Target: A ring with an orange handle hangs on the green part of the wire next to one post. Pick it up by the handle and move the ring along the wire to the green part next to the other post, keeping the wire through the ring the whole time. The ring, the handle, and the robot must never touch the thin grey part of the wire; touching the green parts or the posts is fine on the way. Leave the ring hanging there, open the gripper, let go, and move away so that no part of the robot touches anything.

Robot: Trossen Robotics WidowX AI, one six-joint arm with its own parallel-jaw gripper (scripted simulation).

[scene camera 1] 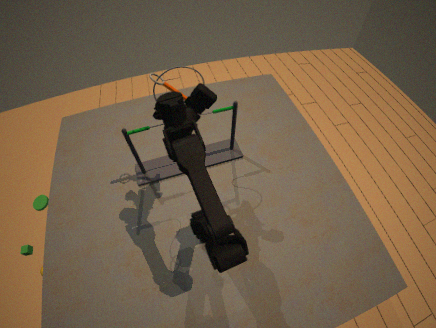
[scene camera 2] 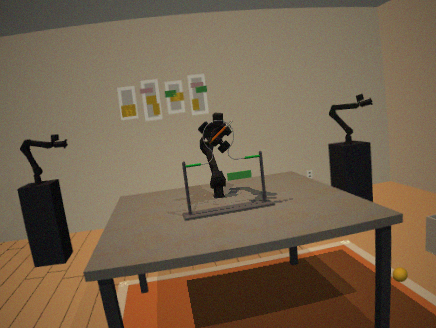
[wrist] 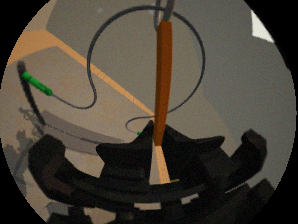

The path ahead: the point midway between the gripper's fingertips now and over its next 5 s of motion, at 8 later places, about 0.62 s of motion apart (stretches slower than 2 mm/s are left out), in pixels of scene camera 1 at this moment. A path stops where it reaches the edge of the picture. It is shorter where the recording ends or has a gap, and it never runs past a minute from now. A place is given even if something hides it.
The gripper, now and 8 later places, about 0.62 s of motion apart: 195, 99; 196, 96; 197, 93; 197, 90; 197, 87; 195, 85; 194, 83; 198, 86; 207, 98
